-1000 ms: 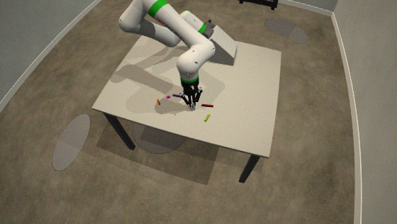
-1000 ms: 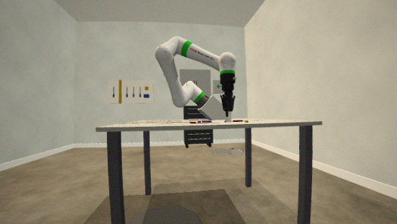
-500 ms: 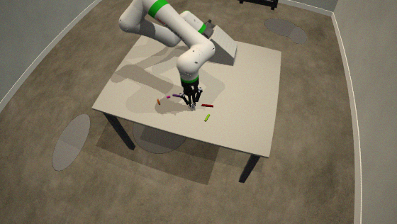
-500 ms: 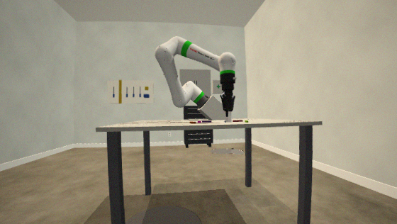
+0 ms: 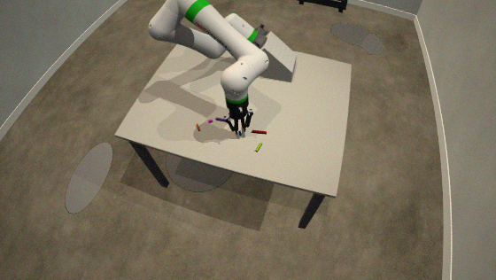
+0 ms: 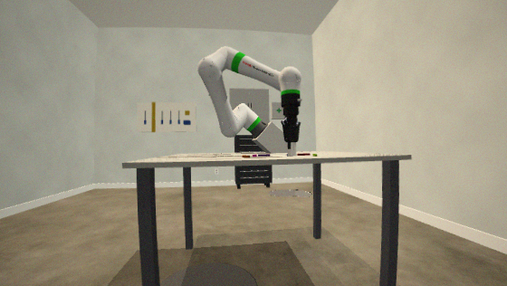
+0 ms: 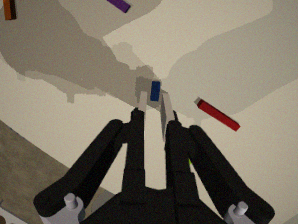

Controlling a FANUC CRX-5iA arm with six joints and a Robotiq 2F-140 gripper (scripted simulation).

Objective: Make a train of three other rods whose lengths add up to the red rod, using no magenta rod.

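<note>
Right now my hand is 3 cm short of the lime rod, 10 cm to the right of it and 3 cm above it. The rest, counted from my hand: magenta rod 3 cm behind, 18 cm to the right, 3 cm below; then purple rod 6 cm behind, 13 cm to the right, 3 cm below; then red rod 5 cm behind, 8 cm to the left, 3 cm below.
</note>
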